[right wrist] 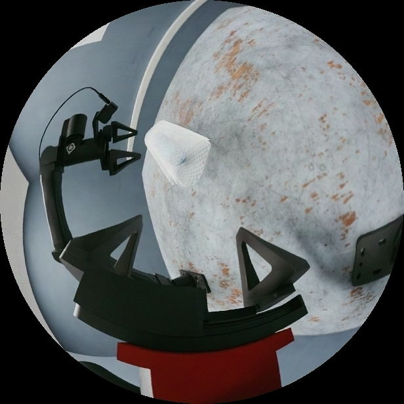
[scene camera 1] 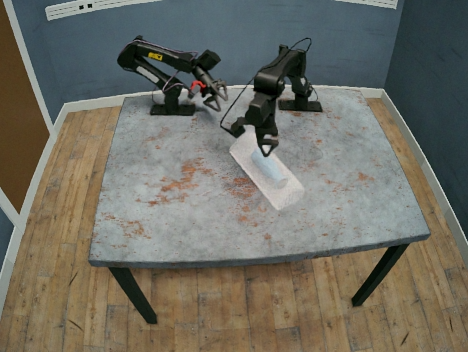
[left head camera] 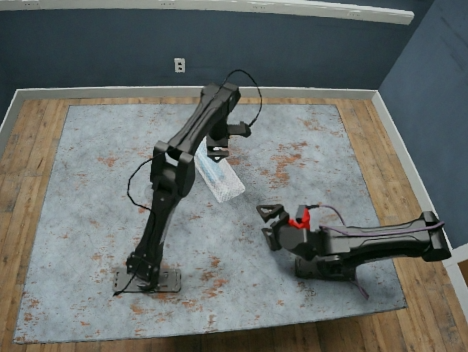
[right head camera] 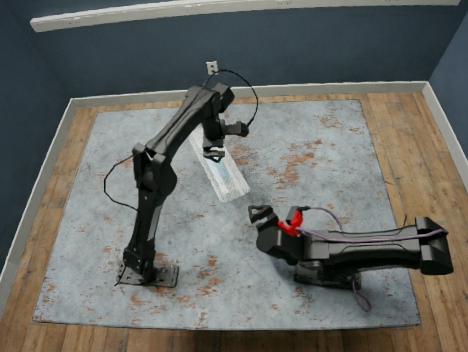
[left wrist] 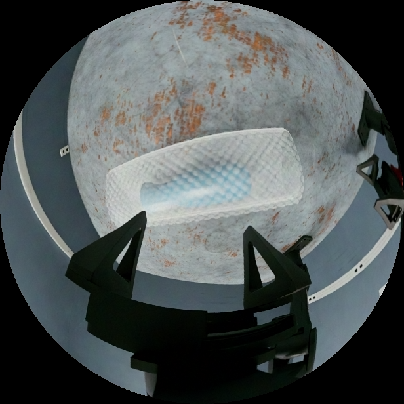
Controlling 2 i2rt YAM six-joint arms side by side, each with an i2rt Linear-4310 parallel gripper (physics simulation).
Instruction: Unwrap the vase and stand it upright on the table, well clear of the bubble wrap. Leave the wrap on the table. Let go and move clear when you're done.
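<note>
The pale blue vase [left head camera: 212, 169] [right head camera: 221, 171] [scene camera 1: 270, 168] [left wrist: 200, 190] lies on its side inside the translucent bubble wrap [left head camera: 230, 188] [right head camera: 237, 188] [scene camera 1: 290, 197] [left wrist: 275, 150] [right wrist: 197, 162], near the middle of the table [scene camera 1: 150, 225]. The wrap is a long flattened sleeve, set diagonally in the head views. My left gripper [left head camera: 217, 157] [scene camera 1: 267, 148] [left wrist: 197, 223] [right wrist: 138, 143] is open and empty, pointing down above the wrap; its arm hides the wrap's far part in the left head view. My right gripper [left head camera: 262, 219] [scene camera 1: 221, 103] [left wrist: 365, 183] [right wrist: 191, 227] is open and empty, raised to the wrap's lower right in the head views.
The left arm's base [left head camera: 171, 281] [scene camera 1: 312, 106] and the right arm's base [left head camera: 345, 271] [scene camera 1: 159, 110] stand along one long side of the table. The left arm reaches over the table. The right arm is folded above its own base. Walls surround the table.
</note>
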